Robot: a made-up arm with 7 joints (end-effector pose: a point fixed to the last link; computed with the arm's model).
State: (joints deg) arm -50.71 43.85 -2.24 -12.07 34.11 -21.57 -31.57
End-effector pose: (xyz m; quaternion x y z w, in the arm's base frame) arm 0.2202 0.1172 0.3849 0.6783 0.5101 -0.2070 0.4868
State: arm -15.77 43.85 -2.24 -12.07 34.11 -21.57 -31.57
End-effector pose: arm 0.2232 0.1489 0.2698 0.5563 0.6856 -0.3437 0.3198
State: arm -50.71 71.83 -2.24 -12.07 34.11 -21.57 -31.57
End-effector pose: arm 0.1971 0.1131 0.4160 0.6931 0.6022 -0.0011 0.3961
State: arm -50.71 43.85 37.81 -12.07 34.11 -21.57 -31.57
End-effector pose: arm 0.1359 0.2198 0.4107 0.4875 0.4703 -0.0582 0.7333
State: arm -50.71 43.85 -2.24 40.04 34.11 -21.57 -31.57
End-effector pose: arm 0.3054 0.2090 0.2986 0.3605 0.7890 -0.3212 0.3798
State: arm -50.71 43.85 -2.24 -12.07 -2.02 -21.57 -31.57
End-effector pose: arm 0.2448 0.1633 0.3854 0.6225 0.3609 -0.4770 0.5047
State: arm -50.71 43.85 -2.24 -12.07 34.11 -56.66 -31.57
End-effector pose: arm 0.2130 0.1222 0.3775 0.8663 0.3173 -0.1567 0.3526
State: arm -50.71 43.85 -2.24 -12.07 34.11 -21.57 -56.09
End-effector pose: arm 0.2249 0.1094 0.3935 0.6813 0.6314 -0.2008 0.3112
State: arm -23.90 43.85 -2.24 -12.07 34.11 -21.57 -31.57
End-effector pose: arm 0.2290 0.1412 0.2963 0.5898 0.6499 -0.3143 0.3619
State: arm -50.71 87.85 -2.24 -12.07 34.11 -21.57 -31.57
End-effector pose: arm 0.1838 0.1027 0.4309 0.6831 0.6392 0.1176 0.3332
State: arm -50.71 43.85 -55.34 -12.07 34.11 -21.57 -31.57
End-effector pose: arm 0.2260 -0.0065 0.2590 0.8022 0.4679 -0.3631 0.0752
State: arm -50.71 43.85 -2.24 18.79 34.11 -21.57 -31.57
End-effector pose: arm 0.2846 0.1677 0.3427 0.5031 0.6921 -0.2815 0.4344
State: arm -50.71 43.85 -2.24 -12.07 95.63 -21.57 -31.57
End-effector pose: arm 0.2307 0.0477 0.3349 0.6196 0.6429 0.2843 0.3492
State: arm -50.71 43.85 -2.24 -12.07 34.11 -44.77 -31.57
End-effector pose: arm 0.2150 0.1198 0.3800 0.8109 0.3869 -0.1756 0.4024
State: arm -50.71 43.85 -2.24 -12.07 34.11 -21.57 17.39
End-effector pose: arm 0.2216 0.1235 0.3614 0.5812 0.2047 -0.1912 0.7640
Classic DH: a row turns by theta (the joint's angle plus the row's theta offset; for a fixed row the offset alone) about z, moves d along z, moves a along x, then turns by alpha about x. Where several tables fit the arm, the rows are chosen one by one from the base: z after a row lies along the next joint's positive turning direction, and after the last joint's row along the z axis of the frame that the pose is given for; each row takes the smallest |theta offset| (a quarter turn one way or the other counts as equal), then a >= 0, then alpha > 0; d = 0 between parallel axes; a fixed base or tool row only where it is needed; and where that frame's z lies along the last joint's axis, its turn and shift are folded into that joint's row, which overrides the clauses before.
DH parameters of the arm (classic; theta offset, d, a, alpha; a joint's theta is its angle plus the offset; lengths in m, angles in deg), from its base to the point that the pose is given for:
base (fixed): -4.07 0.285 0.0219 -74.51
joint 1: -75.12 0.0778 -0.0364 -90
joint 2: 74 -0.0029 -0.01 90
joint 3: 90 -0.1337 0.0344 -90
joint 4: 90 0.0039 0.0268 90
joint 5: 0 0.164 -0.0102 -90
joint 6: -90 0.0514 0.0201 90
joint 7: 60.11 0.0342 0.0051 57.5
tool (fixed): -148.97 -0.0344 0 0

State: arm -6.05 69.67 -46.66 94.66 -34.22 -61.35 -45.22
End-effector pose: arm 0.0740 0.3825 0.2453 -0.0230 0.9434 -0.3231 0.0710
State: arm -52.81 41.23 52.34 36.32 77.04 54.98 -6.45
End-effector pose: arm 0.2277 0.3028 0.3339 -0.4538 0.6542 0.1992 0.5714
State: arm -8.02 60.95 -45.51 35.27 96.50 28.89 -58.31
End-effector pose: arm 0.1389 0.1764 0.0171 -0.2359 -0.8106 -0.3583 0.3986
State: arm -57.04 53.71 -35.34 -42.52 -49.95 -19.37 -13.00
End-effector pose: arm 0.2583 0.0540 0.3496 0.4913 0.1229 -0.8366 0.2088
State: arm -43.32 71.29 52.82 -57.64 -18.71 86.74 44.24
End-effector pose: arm 0.0202 0.1305 0.4348 -0.0522 0.1353 0.0489 0.9882
